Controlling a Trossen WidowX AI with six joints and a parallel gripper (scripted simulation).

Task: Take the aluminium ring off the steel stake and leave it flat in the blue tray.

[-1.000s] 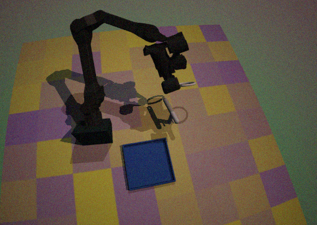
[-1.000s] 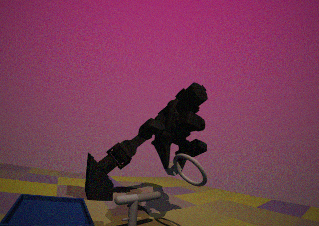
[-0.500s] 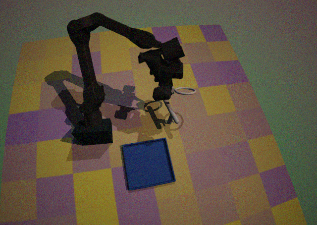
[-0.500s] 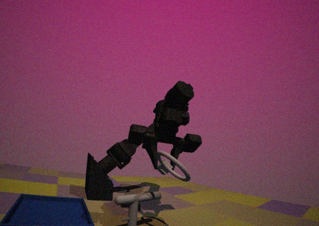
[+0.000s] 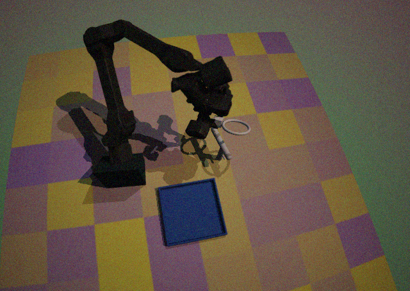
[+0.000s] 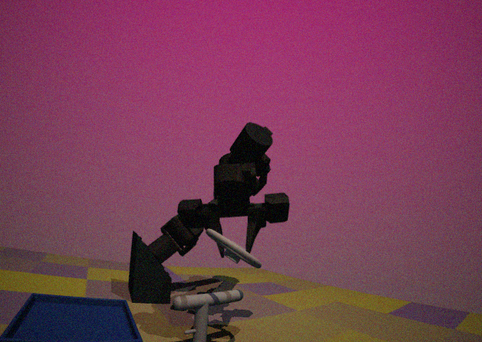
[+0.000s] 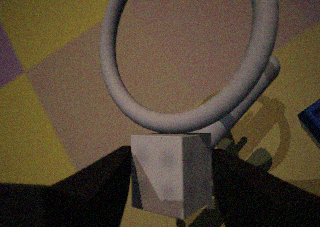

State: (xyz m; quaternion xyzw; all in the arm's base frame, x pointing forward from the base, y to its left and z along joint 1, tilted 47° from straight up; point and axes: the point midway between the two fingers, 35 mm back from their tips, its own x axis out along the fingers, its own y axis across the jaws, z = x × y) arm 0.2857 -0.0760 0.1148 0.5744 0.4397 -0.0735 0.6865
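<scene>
Now: gripper tip 30 mm to the left of the aluminium ring, 30 mm short of it and 10 mm below it. From my gripper tip the other things lie so: blue tray 210 mm to the right, 160 mm below, 140 mm behind.
</scene>
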